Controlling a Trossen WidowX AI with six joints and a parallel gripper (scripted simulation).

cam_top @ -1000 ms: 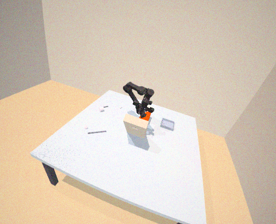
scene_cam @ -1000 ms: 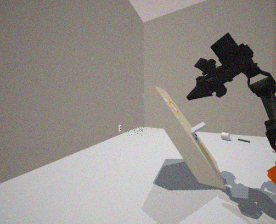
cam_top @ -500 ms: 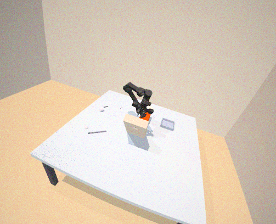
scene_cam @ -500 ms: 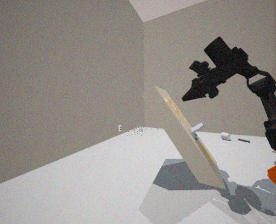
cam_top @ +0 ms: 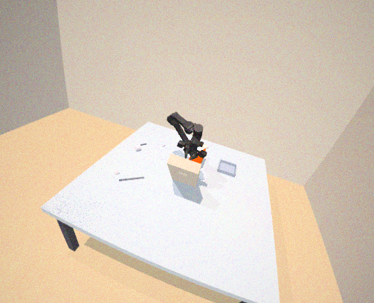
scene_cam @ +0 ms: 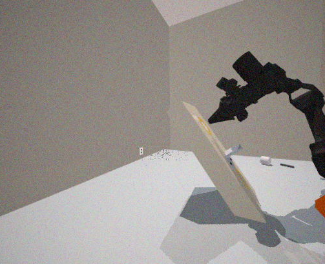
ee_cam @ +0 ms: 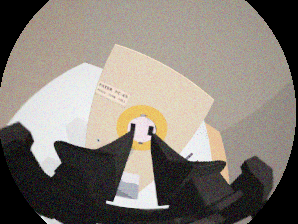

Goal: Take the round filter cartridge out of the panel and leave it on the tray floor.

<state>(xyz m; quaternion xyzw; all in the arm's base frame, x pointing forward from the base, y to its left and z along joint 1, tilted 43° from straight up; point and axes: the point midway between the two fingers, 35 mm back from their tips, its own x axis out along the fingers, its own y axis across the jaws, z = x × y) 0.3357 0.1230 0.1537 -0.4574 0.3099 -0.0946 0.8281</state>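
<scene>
Now: gripper tip 30 mm short of the round filter cartridge and 20 mm above it. Round my gripper tip: beige service panel (100 mm below, 20 mm behind); then grey tray (410 mm behind, 300 mm to the left, 250 mm below).
</scene>
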